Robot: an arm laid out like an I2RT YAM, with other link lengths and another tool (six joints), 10 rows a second.
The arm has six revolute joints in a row. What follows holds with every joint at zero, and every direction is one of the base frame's.
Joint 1 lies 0.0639 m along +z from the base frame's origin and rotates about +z.
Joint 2 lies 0.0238 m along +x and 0.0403 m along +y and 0.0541 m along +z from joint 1 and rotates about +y.
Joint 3 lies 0.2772 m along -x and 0.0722 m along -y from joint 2 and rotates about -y.
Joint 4 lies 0.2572 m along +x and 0.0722 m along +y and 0.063 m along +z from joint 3 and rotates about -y.
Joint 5 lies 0.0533 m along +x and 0.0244 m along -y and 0.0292 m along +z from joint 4 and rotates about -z.
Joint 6 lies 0.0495 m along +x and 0.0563 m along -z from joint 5 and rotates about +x.
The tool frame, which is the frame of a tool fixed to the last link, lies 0.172 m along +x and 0.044 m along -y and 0.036 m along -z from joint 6; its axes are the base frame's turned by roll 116.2, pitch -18.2 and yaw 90 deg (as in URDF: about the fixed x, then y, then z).
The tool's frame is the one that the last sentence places.
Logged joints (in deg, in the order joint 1, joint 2, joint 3, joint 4, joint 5, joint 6), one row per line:
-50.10 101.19 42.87 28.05 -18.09 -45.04
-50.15 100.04 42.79 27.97 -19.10 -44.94
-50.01 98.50 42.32 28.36 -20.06 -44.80
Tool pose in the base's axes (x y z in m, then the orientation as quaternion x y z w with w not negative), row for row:
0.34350 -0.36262 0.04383 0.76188 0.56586 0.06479 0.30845
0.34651 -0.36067 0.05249 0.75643 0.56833 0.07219 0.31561
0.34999 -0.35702 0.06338 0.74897 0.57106 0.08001 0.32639
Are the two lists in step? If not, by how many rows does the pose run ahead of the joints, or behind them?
They are in step.
